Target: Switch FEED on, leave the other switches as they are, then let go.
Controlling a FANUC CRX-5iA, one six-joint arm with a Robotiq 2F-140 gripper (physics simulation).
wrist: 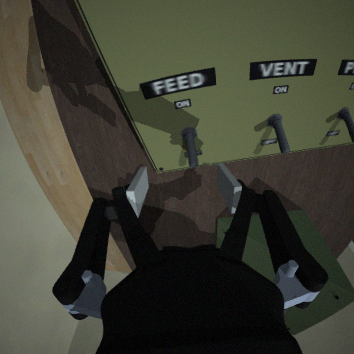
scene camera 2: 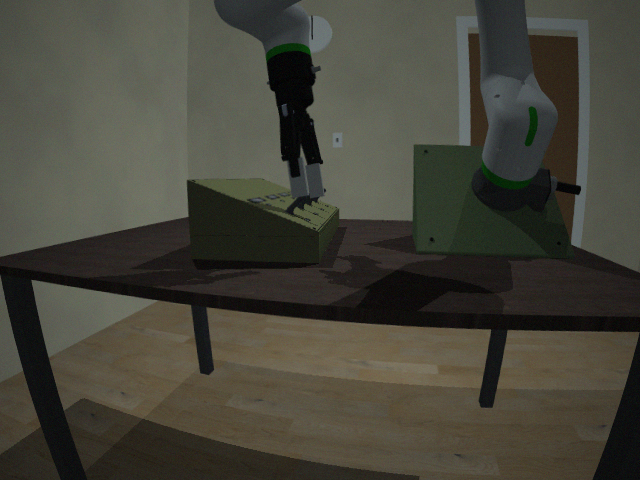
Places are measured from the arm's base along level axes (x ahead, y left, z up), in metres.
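Pixels of known places: gripper, between the fingertips: (wrist: 181, 175) (scene camera 2: 309, 196); arm's base, origin of its link: (scene camera 2: 501, 188).
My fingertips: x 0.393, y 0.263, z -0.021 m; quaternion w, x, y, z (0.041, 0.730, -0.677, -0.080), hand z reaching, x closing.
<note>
For each thing: its top centre in the pictures, then the offset to it from my fingertips. "pt": a spot on its surface instead. Level surfaces: height alone.
- FEED switch, a spot on its surface: (wrist: 191, 149) pt dx +0.035, dy -0.011, dz -0.006 m
- VENT switch, centre of its top: (wrist: 288, 141) dx +0.061, dy -0.127, dz +0.007 m
- partly visible third switch, a spot on its surface: (wrist: 347, 123) pt dx +0.093, dy -0.237, dz -0.015 m
- dark table, height of its surface: dz -0.120 m
The FEED switch (wrist: 191, 149) is a dark lever on the sloping olive panel (scene camera 2: 253, 229) (wrist: 225, 30). It leans away from its ON mark, towards the panel's lower edge. The VENT switch (wrist: 280, 134) and a partly visible third switch (wrist: 347, 123) lean the same way. My gripper (scene camera 2: 307, 196) (wrist: 181, 175) is open with nothing between its pads. In the wrist view its pads stand on either side of the line of the FEED lever, just below its free end. In the scene view the fingertips are low over the lever row and partly hide it; the labels cannot be read there.
A green angled box (scene camera 2: 439, 201) (wrist: 310, 250) stands on the dark table (scene camera 2: 103, 253) (wrist: 80, 130), to the right of the panel in the scene view. The arm's base is mounted at that box. A wall and a brown door (scene camera 2: 563, 103) are behind.
</note>
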